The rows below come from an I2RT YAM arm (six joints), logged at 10 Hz.
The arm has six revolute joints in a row. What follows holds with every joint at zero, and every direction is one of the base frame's. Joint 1 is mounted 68 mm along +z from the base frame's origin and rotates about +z. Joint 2 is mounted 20 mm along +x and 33.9 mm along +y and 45.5 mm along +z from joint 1 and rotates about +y. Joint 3 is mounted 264 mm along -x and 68.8 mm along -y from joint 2 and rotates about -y. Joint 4 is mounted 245 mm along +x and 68.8 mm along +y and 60 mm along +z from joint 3 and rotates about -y. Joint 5 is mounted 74 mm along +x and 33.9 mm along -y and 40.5 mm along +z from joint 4 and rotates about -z. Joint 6 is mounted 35.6 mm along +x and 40.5 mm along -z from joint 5 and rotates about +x. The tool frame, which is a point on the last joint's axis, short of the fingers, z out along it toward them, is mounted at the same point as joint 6; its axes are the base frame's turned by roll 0, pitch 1.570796 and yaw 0 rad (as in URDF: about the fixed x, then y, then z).
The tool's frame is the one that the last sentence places.
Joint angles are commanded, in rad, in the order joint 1, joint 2, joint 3, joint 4, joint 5, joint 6. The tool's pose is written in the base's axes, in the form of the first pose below.
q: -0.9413 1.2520 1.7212 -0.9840 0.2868 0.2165
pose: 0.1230, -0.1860, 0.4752, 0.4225, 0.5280, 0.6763, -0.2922
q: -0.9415 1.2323 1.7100 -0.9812 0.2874 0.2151
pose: 0.1196, -0.1814, 0.4763, 0.4268, 0.5268, 0.6737, -0.2941
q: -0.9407 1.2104 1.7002 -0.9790 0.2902 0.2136
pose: 0.1157, -0.1759, 0.4779, 0.4320, 0.5252, 0.6703, -0.2970
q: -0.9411 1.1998 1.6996 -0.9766 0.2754 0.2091
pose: 0.1139, -0.1728, 0.4799, 0.4391, 0.5201, 0.6711, -0.2939
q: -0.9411 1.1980 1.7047 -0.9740 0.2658 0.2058
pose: 0.1136, -0.1717, 0.4819, 0.4443, 0.5163, 0.6714, -0.2920
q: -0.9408 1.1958 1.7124 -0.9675 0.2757 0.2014
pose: 0.1124, -0.1707, 0.4852, 0.4485, 0.5151, 0.6666, -0.2987
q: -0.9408 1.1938 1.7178 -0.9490 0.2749 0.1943
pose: 0.1121, -0.1702, 0.4889, 0.4580, 0.5101, 0.6620, -0.3030
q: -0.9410 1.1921 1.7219 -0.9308 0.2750 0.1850
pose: 0.1118, -0.1699, 0.4921, 0.4661, 0.5048, 0.6580, -0.3081
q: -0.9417 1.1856 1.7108 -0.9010 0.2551 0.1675
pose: 0.1125, -0.1699, 0.4931, 0.4770, 0.4927, 0.6594, -0.3080
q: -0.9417 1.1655 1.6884 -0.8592 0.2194 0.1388
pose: 0.1119, -0.1670, 0.4946, 0.4947, 0.4713, 0.6625, -0.3070
